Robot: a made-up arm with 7 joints.
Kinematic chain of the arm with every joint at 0, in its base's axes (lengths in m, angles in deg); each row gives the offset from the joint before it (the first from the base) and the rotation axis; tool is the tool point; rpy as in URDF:
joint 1: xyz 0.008 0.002 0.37 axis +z
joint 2: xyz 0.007 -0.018 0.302 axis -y
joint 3: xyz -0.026 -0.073 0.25 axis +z
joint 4: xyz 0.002 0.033 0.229 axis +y
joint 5: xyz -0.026 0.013 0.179 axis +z
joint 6: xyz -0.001 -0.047 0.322 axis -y
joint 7: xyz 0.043 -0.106 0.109 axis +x
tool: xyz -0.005 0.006 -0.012 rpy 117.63 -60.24 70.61
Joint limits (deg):
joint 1: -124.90..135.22
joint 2: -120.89..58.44
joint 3: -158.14..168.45
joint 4: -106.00..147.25
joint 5: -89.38..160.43
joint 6: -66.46..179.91
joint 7: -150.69..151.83
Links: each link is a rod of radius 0.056 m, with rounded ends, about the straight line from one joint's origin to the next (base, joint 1, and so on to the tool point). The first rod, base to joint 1, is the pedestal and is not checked.
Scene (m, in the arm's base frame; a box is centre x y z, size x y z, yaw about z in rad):
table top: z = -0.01
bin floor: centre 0.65 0.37 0 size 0.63 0.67 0.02 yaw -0.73
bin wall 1: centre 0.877 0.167 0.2 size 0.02 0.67 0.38 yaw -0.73
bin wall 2: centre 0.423 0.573 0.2 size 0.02 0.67 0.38 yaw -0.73
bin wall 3: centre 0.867 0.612 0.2 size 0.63 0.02 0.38 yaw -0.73
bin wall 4: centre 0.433 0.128 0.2 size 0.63 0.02 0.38 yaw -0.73
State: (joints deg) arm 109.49 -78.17 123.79 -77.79 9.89 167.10 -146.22
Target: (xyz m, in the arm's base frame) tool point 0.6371 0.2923 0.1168
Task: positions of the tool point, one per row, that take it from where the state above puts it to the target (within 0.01 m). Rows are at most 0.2 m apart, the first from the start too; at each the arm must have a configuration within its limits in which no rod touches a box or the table.
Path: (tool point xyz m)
1: 0.2666 0.6083 0.5375
2: 0.3554 0.5511 0.6122
3: 0.4129 0.4820 0.6962
4: 0.5037 0.4810 0.5833
5: 0.5834 0.4446 0.4416
6: 0.6327 0.3768 0.2813
7: 0.6371 0.2923 0.1168

